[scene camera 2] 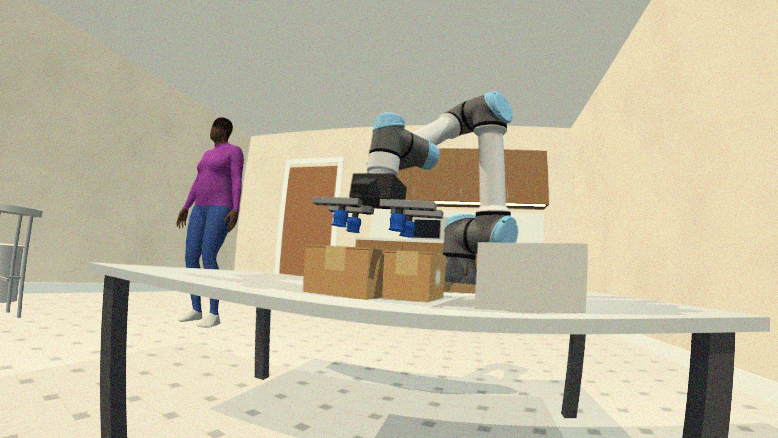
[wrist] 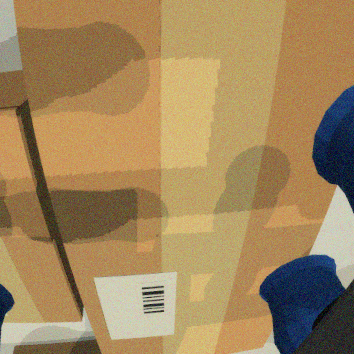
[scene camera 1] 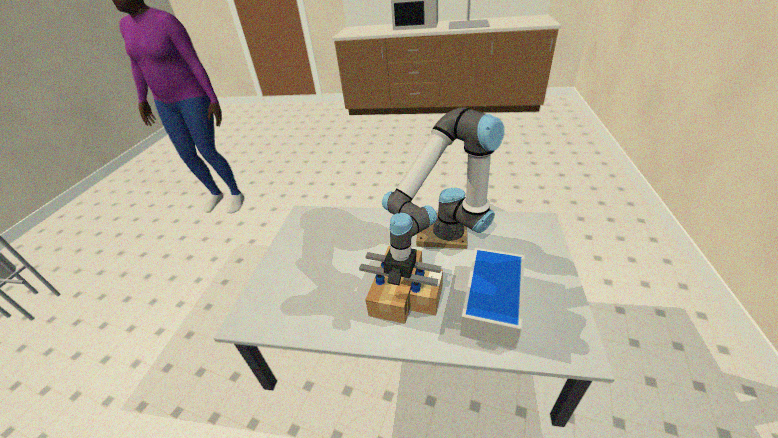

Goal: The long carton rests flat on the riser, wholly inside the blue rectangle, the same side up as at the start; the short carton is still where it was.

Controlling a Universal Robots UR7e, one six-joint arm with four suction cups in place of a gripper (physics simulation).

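Frame: origin at the arm's base, x down, y right, z back, level; metres.
Seen in the pictures: hand at its tool point: (scene camera 2: 373, 230) (wrist: 125, 237); arm's base at its link origin: (scene camera 2: 456, 283) (scene camera 1: 448, 230).
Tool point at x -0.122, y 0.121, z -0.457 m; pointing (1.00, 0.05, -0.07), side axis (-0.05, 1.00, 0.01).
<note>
Offsets run from my tool point to a thing's top centre.
The long carton @[dx +0.044, dy +0.039, dz +0.060 m] (scene camera 1: 387, 305) (scene camera 2: 338, 277) (wrist: 225, 100) lies flat on the table, tape and barcode label up, left of the riser. The short carton @[dx +0.044, dy -0.095, dz +0.046 m] (scene camera 1: 426, 302) (scene camera 2: 409, 278) (wrist: 47, 287) stands close along its right side in the scene views, with a narrow gap. The riser @[dx +0.028, dy -0.355, dz +0.077 m] (scene camera 1: 489, 330) (scene camera 2: 530, 278) is a pale box to their right; its top bears the blue rectangle @[dx +0.028, dy -0.355, dz +0.077 m] (scene camera 1: 495, 285), with no carton on it. My gripper (scene camera 1: 400, 275) (scene camera 2: 374, 223) is open, its four blue cups a little above the cartons, holding nothing. It partly hides both carton tops in scene camera 1.
The arm's wooden base plate (scene camera 1: 442, 237) is at the back of the table (scene camera 1: 304, 331) (scene camera 2: 261, 304), behind the cartons. A person (scene camera 1: 166, 59) (scene camera 2: 219, 179) in a purple top stands on the floor beyond the table's left back. A chair (scene camera 1: 21, 277) (scene camera 2: 20, 244) is at far left.
</note>
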